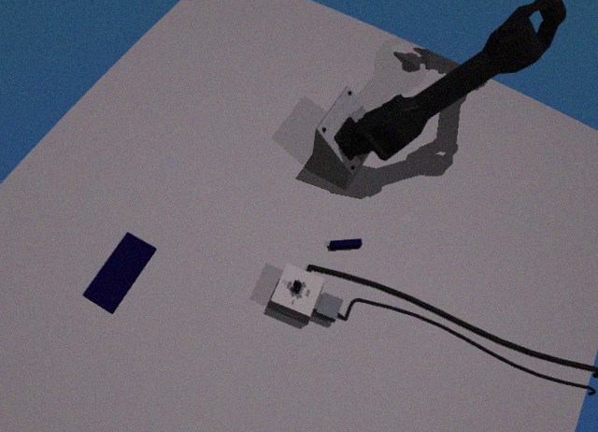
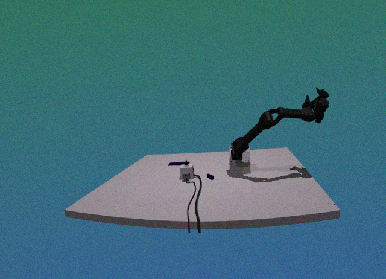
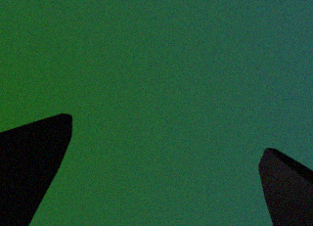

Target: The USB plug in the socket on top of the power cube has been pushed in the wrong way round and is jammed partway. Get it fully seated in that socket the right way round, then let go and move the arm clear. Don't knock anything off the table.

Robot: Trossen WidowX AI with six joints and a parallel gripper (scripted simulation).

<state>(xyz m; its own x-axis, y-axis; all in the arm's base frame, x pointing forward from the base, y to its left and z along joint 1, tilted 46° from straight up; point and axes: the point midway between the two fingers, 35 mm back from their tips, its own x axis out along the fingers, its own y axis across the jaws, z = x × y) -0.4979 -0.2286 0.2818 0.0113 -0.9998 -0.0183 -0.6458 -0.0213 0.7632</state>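
The dark USB plug is 82 cm ahead of my gripper tip, 39 cm below it and 5 cm to the left of it. Also, from my gripper tip: small dark-blue block (67 cm ahead, 48 cm below, 8 cm to the left); then flat dark blue rectangle (96 cm ahead, 48 cm below, 27 cm to the right).
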